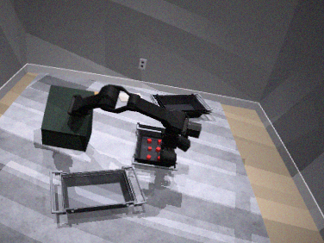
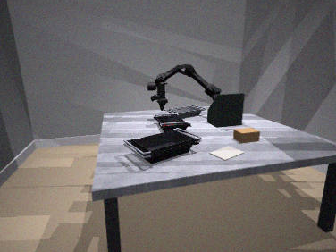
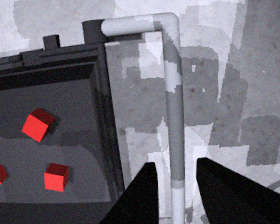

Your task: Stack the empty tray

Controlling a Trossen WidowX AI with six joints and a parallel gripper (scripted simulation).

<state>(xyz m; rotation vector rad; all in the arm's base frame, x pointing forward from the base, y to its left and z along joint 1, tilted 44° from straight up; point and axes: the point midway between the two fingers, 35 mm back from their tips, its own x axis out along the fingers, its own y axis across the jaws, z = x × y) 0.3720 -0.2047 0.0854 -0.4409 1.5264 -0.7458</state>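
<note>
My gripper tip is now 27 cm past the loaded tray, 14 cm to the left of it and 5 cm above it. From my gripper tip the other things lie so: brown block 33 cm behind, 56 cm to the left, 7 cm below; flat white card 11 cm behind, 67 cm to the left, 10 cm below.
</note>
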